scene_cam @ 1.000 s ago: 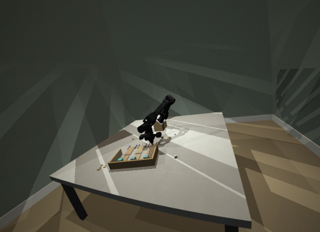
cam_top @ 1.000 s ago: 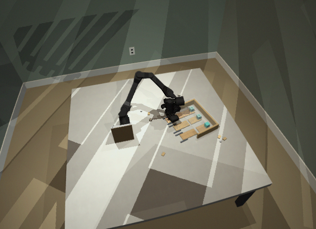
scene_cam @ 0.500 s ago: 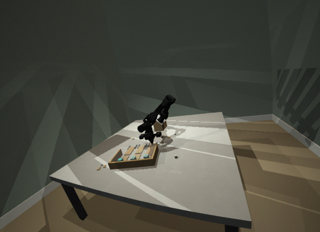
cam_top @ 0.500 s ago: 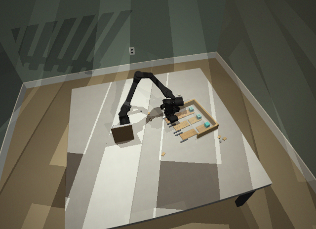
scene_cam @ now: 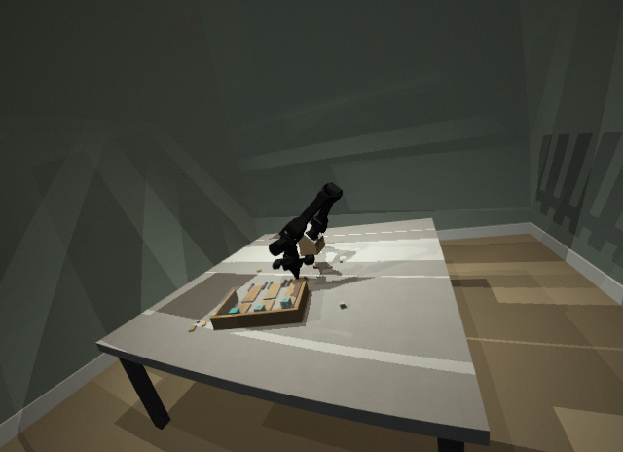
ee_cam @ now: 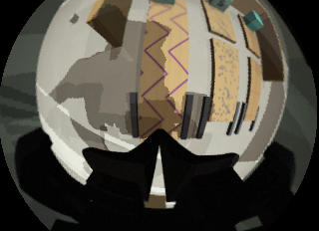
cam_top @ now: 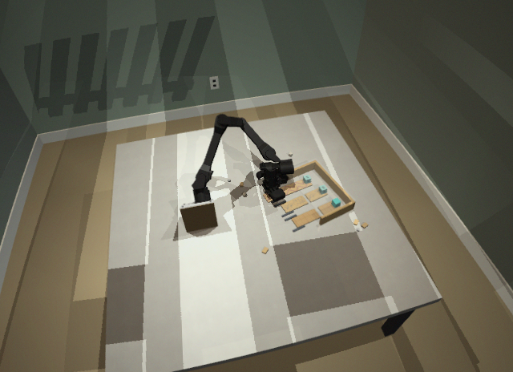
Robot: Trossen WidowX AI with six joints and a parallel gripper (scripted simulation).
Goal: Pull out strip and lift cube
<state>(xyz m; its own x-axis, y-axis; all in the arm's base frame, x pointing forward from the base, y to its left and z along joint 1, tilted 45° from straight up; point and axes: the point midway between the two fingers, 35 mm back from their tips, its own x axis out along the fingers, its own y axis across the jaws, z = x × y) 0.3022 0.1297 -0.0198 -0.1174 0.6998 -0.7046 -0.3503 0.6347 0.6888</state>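
The zigzag strip is 9 cm ahead of my gripper tip and 3 cm to the left of it.
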